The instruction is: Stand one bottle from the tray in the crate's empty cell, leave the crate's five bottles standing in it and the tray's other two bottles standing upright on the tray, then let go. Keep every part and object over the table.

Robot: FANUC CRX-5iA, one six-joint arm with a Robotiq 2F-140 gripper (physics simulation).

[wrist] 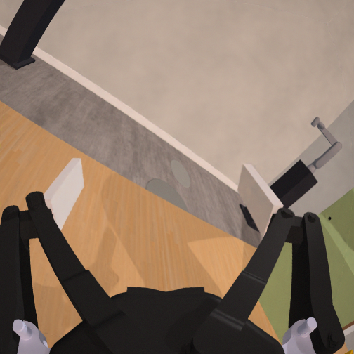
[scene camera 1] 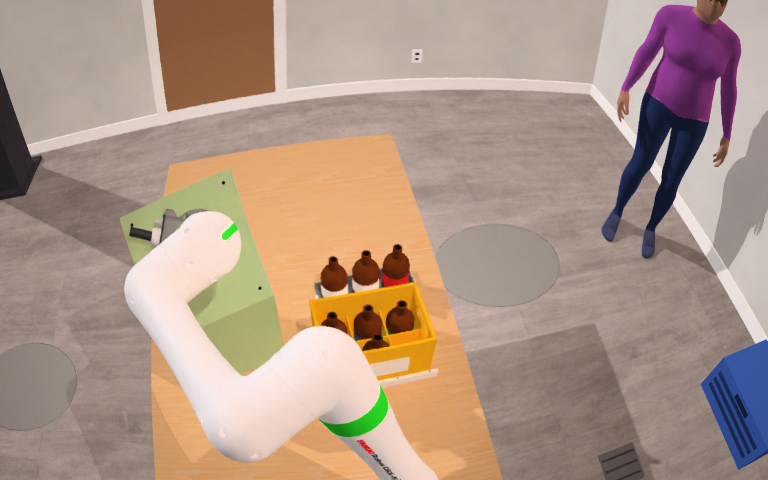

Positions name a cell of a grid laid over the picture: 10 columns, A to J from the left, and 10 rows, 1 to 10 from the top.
Labels:
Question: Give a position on a red-banded bottle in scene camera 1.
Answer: F6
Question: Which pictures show the gripper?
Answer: The wrist view only.

